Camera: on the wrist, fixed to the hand. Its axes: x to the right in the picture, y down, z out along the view.
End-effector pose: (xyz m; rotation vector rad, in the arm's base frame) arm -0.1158 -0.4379 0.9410 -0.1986 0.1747 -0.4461
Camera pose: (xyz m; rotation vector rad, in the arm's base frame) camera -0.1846 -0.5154 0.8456 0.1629 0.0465 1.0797
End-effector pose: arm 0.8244 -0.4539 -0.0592 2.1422 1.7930 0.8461
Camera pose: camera 0.6954 -0.4734 -0.0061 -2.8054 0.1502 -0.4349
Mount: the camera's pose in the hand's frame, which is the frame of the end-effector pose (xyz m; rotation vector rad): -0.0149 -0.0749 -0.1184 0.2434 -0.1905 1.5407
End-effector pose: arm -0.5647 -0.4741 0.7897 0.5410 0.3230 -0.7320
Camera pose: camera -0.6388 -0.4447 0.6735 0.7536 -0.3892 0.6857
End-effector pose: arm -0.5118 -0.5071 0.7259 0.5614 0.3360 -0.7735
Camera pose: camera -0.5866 -0.4725 0.6116 0.7677 -0.3952 0.6380
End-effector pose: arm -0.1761 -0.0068 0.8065 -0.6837 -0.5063 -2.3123
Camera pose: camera -0.2578 -0.0080 0.6917 -0.7530 -0.1699 -0.7375
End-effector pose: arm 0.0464 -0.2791 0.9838 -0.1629 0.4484 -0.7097
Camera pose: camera -0.0612 -0.3248 0.9051 0.3406 0.1913 0.7648
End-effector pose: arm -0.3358 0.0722 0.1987 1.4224 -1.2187 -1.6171
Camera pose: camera -0.2098 0.0862 0.1372 0.1040 -1.8886 -0.4833
